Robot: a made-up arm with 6 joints.
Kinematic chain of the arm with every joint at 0, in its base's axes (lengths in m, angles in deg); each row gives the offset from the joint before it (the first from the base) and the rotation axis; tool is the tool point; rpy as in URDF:
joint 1: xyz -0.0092 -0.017 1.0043 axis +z
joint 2: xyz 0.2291 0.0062 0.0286 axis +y
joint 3: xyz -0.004 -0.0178 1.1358 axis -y
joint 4: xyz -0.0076 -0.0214 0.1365 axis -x
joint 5: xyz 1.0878 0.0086 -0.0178 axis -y
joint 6: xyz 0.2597 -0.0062 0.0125 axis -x
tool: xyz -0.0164 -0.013 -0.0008 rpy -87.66 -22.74 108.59
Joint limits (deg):
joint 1: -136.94..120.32
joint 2: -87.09..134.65
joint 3: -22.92..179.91
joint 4: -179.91..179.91
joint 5: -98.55..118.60
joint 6: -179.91..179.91
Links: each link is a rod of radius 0.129 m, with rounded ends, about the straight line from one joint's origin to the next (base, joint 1, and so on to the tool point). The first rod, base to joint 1, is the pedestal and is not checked.
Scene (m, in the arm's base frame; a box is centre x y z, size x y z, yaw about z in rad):
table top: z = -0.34
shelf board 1: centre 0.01 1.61 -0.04 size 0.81 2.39 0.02 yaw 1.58
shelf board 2: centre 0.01 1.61 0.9 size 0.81 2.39 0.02 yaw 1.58
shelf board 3: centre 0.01 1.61 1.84 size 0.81 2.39 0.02 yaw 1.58
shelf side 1: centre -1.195 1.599 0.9 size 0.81 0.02 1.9 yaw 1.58
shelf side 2: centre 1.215 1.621 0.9 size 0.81 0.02 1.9 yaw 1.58
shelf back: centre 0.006 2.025 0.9 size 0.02 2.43 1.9 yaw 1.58
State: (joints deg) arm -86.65 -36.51 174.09 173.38 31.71 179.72
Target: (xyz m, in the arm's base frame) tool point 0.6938 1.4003 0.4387
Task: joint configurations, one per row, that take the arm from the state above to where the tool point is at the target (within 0.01 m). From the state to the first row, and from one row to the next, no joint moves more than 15 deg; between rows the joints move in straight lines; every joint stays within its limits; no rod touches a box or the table.
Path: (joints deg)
1: -96.71 -33.76 174.38 174.69 18.09 179.76
2: -106.77 -31.02 174.67 175.99 4.48 179.80
3: -116.82 -28.27 174.96 177.30 -9.14 179.83
4: -126.88 -25.53 175.24 178.60 -22.75 179.87
5: -136.94 -22.78 175.53 179.91 -36.37 179.91
6: -135.18 -34.00 176.99 179.81 -41.96 179.91
7: -133.42 -45.23 178.45 179.71 -47.55 179.91
8: -131.66 -56.45 179.91 179.62 -53.13 179.91
9: -129.31 -58.20 177.52 178.22 -39.49 179.90
10: -126.95 -59.94 175.13 176.83 -25.84 179.89
11: -124.59 -61.69 172.74 175.44 -12.19 179.87
12: -122.23 -63.43 170.35 174.05 1.46 179.86
13: -119.88 -65.17 167.95 172.66 15.11 179.85
14: -117.52 -66.92 165.56 171.26 28.76 179.84

